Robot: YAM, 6 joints.
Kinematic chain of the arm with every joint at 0, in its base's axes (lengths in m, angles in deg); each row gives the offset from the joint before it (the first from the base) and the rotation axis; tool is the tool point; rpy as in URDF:
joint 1: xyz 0 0 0.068 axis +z
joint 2: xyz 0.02 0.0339 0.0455 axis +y
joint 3: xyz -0.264 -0.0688 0 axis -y
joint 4: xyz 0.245 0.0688 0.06 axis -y
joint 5: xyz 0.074 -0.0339 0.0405 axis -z
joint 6: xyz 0.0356 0 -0.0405 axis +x
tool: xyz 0 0 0 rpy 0 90 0
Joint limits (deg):
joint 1: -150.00..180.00
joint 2: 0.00..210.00
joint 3: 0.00..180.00
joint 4: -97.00..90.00
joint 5: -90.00..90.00
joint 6: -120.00..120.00
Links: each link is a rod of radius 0.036 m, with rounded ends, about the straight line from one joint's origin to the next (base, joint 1, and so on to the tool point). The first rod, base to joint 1, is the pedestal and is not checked.
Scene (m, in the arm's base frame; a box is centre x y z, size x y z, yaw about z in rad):
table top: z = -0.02
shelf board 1: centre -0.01 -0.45 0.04 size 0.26 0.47 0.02 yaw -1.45
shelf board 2: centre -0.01 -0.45 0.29 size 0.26 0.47 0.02 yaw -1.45
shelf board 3: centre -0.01 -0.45 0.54 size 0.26 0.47 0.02 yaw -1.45
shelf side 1: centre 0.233 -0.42 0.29 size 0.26 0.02 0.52 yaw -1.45
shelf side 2: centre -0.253 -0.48 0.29 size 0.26 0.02 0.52 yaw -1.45
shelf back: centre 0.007 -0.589 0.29 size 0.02 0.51 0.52 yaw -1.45
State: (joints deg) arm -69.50 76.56 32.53 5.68 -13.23 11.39
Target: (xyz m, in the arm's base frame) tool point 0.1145 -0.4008 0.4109
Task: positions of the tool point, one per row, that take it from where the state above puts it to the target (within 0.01 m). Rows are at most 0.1 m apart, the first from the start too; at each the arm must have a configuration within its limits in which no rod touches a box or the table.
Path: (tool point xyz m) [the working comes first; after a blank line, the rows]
Joints at the target: -74.96 98.23 88.40 19.78 -10.64 11.39
Straight joint move there: touches shelf board 2.

1: 0.0708 -0.2452 0.2116
2: 0.0419 -0.2378 0.2468
3: 0.0156 -0.2202 0.2795
4: -0.0052 -0.1941 0.3078
5: 0.0082 -0.2459 0.3499
6: 0.0321 -0.3005 0.3817
7: 0.0676 -0.3536 0.4022
8: 0.1145 -0.4008 0.4109

